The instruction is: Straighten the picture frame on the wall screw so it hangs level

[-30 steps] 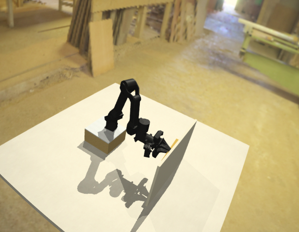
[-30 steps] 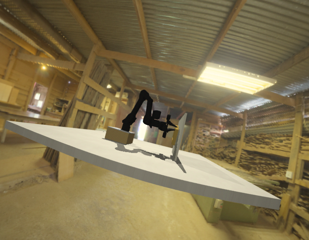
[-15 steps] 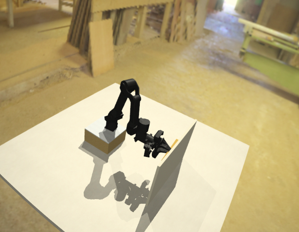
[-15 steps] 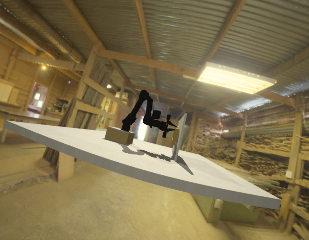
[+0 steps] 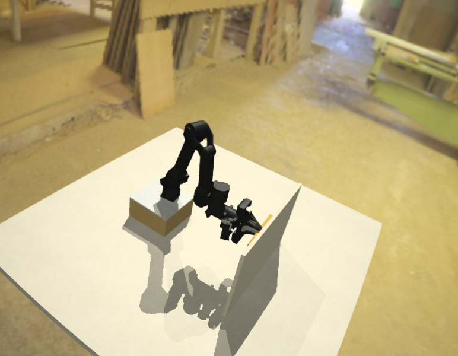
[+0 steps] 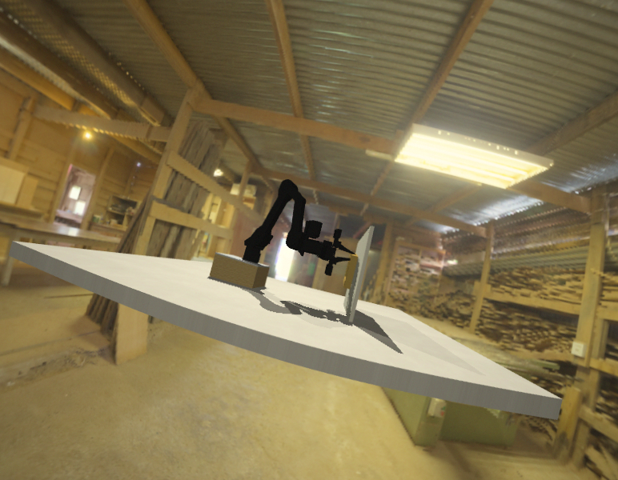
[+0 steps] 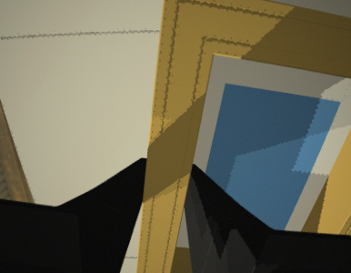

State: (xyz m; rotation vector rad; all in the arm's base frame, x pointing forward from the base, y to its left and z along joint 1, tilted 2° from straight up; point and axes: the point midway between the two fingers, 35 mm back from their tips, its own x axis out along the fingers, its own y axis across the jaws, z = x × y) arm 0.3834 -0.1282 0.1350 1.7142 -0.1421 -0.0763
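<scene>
The picture frame lies 5 cm below my gripper tip, 1 cm to the left of it and 1 cm ahead of it. From my gripper tip the other things lie so: wall panel (6 cm below, 2 cm ahead, 1 cm to the left).
</scene>
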